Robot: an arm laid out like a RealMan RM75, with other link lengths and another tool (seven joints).
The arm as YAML. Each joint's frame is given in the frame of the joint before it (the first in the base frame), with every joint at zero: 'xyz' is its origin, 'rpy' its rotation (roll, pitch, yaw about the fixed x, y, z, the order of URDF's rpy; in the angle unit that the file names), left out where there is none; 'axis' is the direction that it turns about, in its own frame. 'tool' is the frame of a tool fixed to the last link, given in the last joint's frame.
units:
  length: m
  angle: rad
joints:
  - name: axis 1
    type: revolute
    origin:
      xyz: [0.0, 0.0, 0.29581]
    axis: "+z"
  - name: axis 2
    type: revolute
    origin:
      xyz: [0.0, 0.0, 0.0]
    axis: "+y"
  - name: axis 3
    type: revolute
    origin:
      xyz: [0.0, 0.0, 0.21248]
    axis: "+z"
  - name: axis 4
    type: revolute
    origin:
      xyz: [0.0, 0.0, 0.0]
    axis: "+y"
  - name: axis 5
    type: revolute
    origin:
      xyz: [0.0, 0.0, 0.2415]
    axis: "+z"
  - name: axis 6
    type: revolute
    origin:
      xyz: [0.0, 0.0, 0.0]
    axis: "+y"
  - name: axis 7
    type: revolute
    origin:
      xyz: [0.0, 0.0, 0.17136]
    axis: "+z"
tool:
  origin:
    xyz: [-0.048, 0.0, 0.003]
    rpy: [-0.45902, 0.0, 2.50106]
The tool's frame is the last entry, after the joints.
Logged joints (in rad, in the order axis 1, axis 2, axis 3, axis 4, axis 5, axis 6, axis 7), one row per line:
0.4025 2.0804 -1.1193 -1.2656 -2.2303 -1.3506 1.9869
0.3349 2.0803 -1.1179 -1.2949 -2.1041 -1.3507 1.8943
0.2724 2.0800 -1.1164 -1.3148 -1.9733 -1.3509 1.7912
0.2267 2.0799 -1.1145 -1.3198 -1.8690 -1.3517 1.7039
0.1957 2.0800 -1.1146 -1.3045 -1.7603 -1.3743 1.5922
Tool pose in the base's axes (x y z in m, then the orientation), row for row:
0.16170 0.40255 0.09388 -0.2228 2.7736 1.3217
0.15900 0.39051 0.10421 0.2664 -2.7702 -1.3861
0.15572 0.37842 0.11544 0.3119 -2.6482 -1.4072
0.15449 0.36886 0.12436 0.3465 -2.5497 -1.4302
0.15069 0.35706 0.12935 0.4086 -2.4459 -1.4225
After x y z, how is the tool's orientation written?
As a rotation vector, in radians.
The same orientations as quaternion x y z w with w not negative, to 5 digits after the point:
-0.07229 0.89996 0.42886 0.03055
0.08567 -0.89089 -0.44577 0.01627
0.10324 -0.87657 -0.46579 0.06323
0.11713 -0.86187 -0.48345 0.09869
0.14150 -0.84702 -0.49262 0.14091

